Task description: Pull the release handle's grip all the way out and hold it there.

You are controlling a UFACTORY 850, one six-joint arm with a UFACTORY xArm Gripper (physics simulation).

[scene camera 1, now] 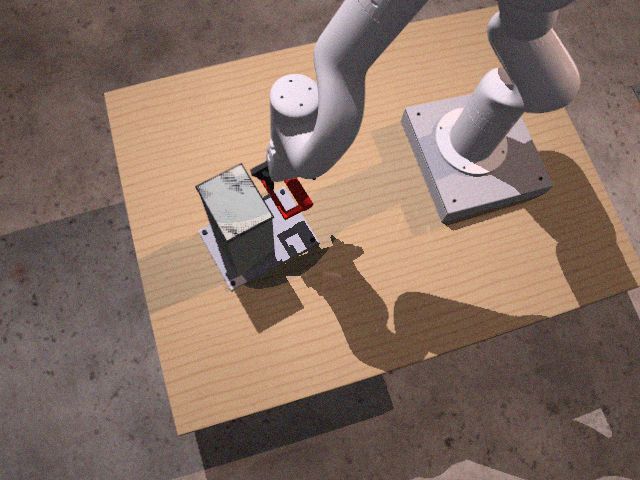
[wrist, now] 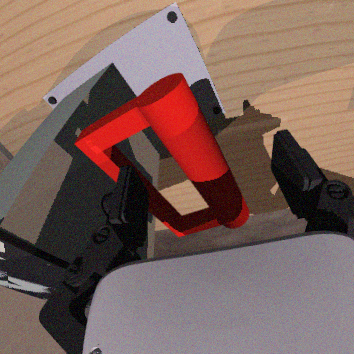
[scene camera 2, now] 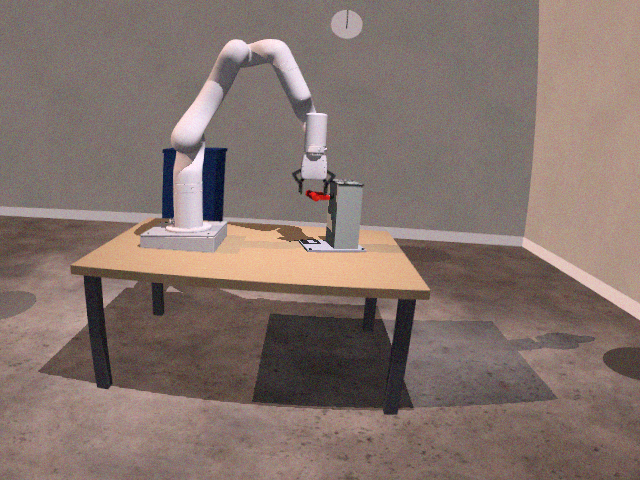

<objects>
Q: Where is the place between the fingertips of my gripper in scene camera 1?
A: At 291,179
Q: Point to a pale base plate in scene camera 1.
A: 293,236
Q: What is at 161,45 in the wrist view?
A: A pale base plate.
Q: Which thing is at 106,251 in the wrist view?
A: My gripper.
</objects>
